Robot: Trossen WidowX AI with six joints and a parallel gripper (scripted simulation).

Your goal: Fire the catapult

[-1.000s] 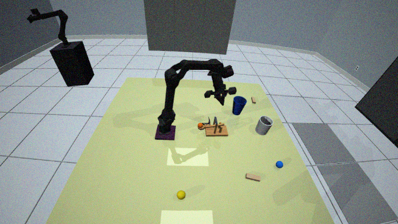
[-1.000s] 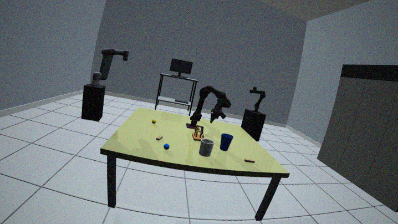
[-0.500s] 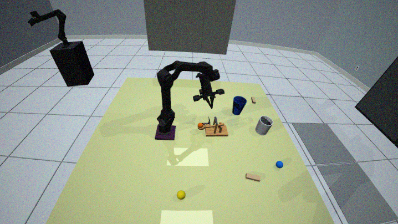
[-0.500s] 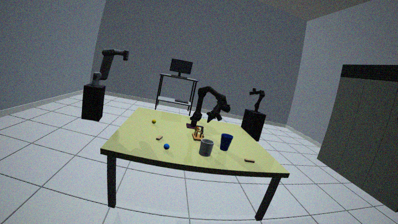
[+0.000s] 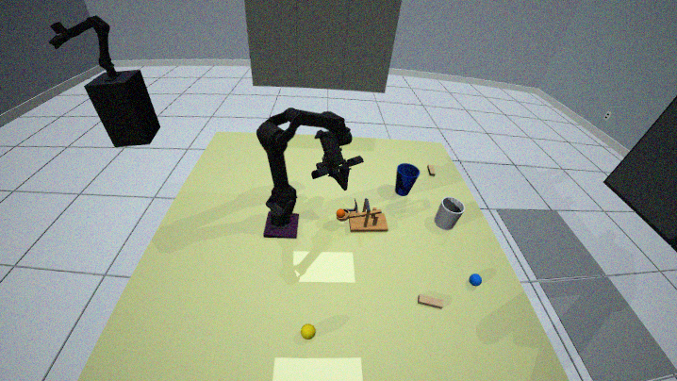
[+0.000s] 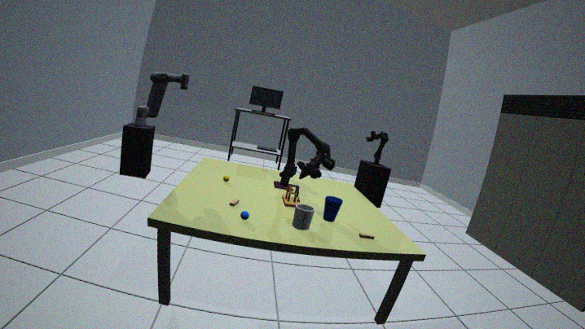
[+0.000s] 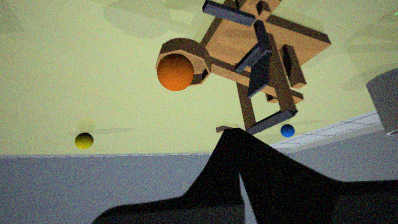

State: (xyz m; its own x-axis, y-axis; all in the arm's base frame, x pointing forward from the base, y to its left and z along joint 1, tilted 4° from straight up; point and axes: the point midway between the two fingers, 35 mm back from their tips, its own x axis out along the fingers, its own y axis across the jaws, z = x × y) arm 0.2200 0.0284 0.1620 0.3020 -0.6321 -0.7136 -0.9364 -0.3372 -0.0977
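Right now my gripper tip is 7 cm above the orange ball, 4 cm to the left of it and 2 cm past it. From my gripper tip the other things lie so: wooden catapult: 8 cm below, 5 cm ahead, 3 cm to the right; white mug: 40 cm ahead, 10 cm to the right, 10 cm below; blue cup: 29 cm ahead, 10 cm to the left, 10 cm below.
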